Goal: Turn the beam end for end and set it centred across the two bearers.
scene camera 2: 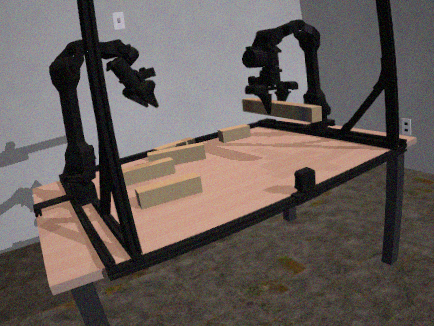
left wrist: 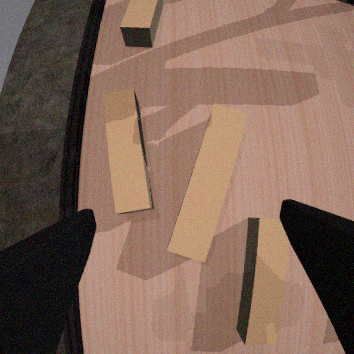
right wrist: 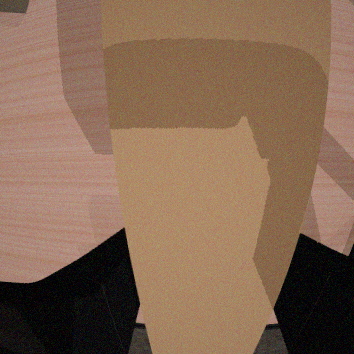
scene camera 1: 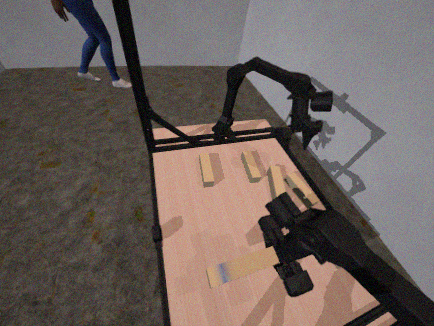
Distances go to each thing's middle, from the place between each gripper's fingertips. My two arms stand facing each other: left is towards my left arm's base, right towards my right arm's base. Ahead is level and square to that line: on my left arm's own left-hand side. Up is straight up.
The long beam (scene camera 1: 228, 271) lies 280 mm behind my left hand, 320 mm to the right of it and 60 mm below it.
I see the long beam 20 mm behind my right hand and 20 mm above it.
